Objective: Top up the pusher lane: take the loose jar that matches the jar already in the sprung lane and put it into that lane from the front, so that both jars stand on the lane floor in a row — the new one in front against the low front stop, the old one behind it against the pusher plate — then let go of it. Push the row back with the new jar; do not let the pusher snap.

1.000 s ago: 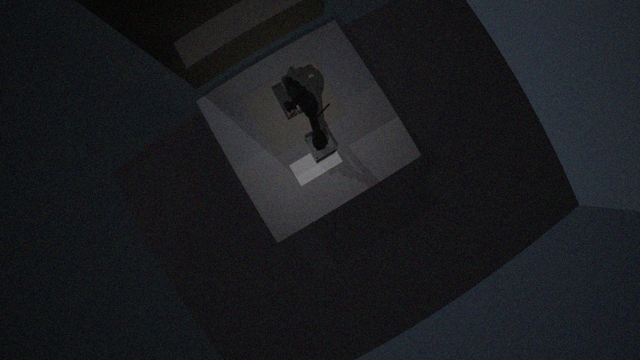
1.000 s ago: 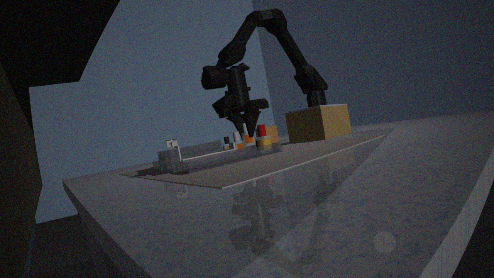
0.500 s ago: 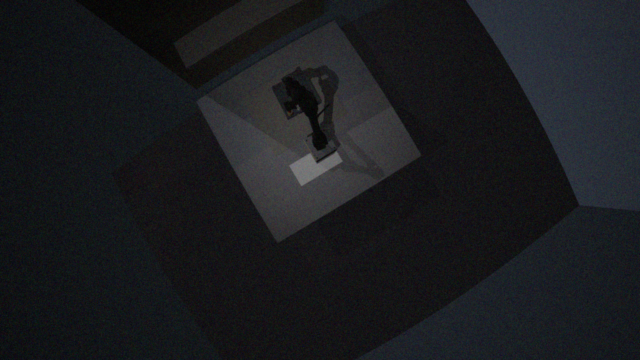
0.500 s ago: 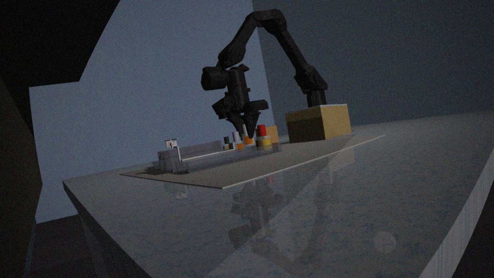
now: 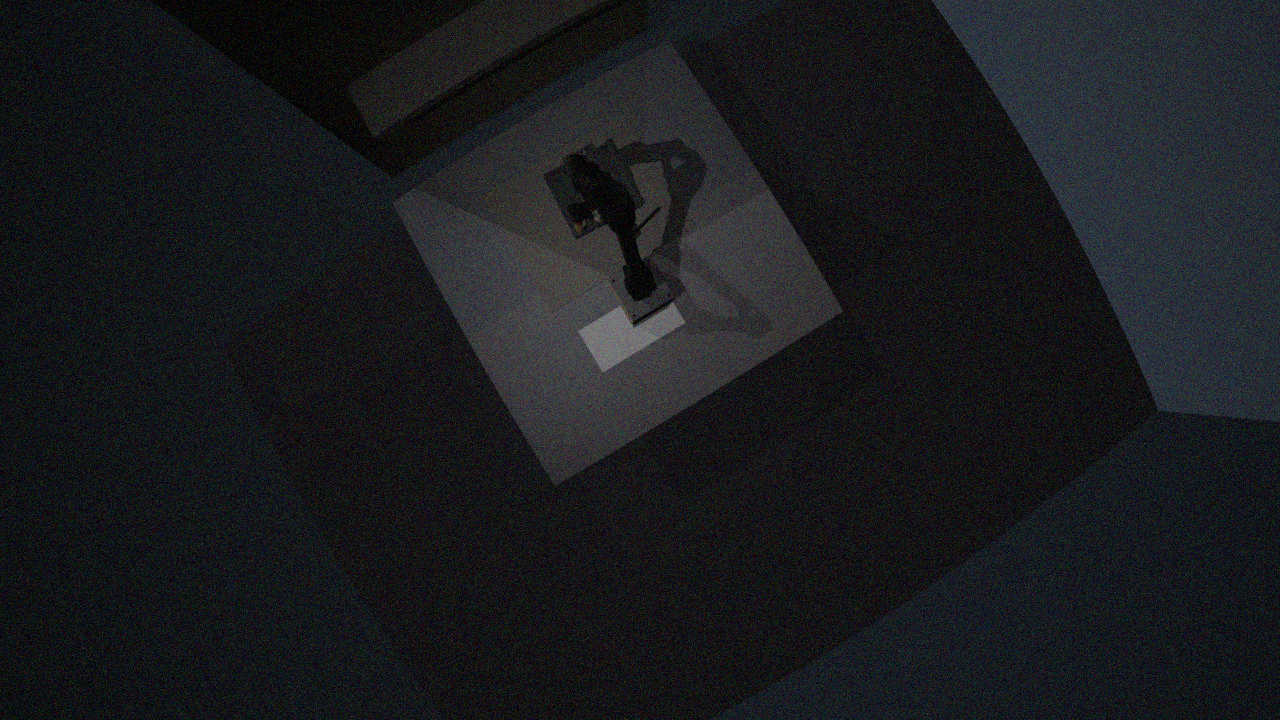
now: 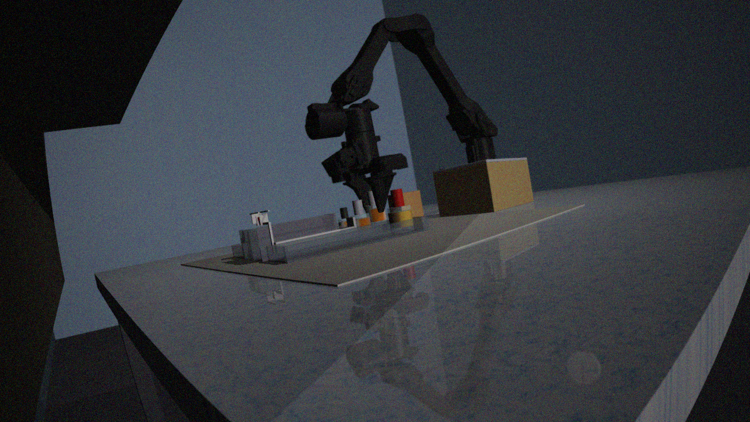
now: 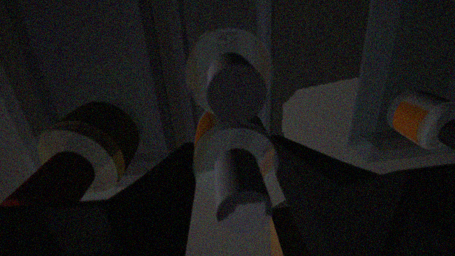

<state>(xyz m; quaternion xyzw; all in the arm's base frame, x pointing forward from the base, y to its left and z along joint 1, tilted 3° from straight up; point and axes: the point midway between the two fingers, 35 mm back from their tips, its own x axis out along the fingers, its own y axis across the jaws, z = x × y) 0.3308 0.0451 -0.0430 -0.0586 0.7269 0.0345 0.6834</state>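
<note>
The pale mat lies 50 mm ahead of my gripper tip, 40 mm below it and 30 mm to the left of it. Round my gripper tip: thin dark rod 160 mm to the right, 70 mm behind, 40 mm below; then pusher lane 140 mm ahead, 20 mm below, 10 mm to the right; then pale pusher plate 150 mm ahead, 10 mm to the right, 10 mm above.
</note>
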